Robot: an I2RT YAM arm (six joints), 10 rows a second.
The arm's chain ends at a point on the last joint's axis. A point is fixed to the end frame.
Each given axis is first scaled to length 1.
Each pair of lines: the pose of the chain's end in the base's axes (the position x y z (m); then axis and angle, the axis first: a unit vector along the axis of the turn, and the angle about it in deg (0 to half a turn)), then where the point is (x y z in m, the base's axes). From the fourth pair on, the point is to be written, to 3 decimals.
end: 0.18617 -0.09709 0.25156 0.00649 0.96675 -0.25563 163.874
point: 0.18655 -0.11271 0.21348
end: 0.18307 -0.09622 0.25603 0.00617 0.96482 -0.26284 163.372
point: 0.18380 -0.11240 0.21819
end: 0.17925 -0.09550 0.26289 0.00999 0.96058 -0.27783 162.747
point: 0.18034 -0.11279 0.22555
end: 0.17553 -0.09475 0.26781 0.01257 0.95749 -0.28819 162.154
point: 0.177 -0.113 0.231
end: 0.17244 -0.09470 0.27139 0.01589 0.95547 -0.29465 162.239
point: 0.174 -0.113 0.235
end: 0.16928 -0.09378 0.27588 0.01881 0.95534 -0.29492 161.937
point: 0.171 -0.112 0.239
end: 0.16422 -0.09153 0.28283 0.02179 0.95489 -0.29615 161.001
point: 0.166 -0.110 0.246
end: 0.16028 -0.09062 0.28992 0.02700 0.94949 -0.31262 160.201
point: 0.163 -0.110 0.254
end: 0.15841 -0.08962 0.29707 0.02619 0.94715 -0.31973 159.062
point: 0.162 -0.110 0.261
